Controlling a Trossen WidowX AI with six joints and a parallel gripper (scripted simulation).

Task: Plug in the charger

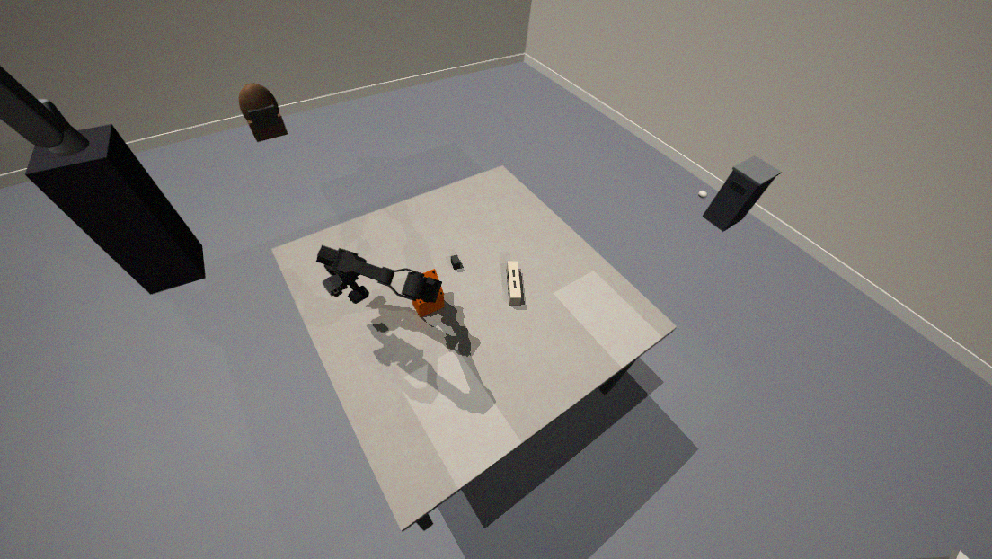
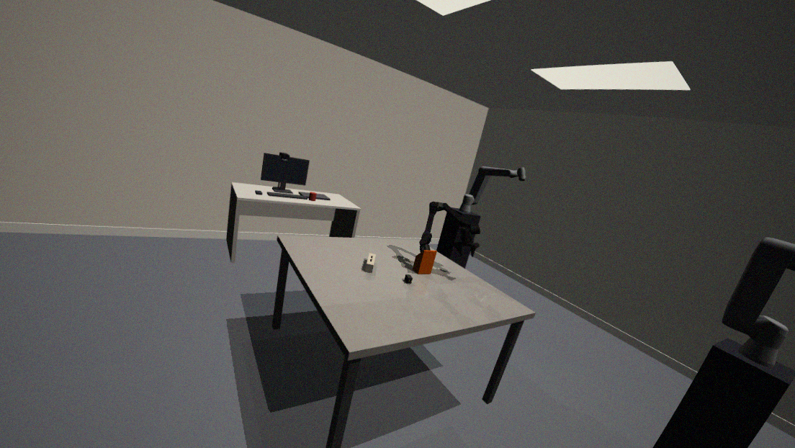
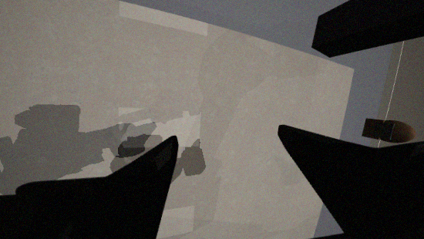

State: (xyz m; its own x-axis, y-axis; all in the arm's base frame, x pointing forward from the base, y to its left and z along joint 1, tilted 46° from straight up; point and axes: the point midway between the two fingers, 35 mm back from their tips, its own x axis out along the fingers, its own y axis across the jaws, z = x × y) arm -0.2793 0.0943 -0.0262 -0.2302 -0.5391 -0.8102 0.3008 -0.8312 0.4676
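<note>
My gripper tip is now 49 cm short of the black two-prong charger, 8 cm to the right of it and 15 cm above it.
</note>
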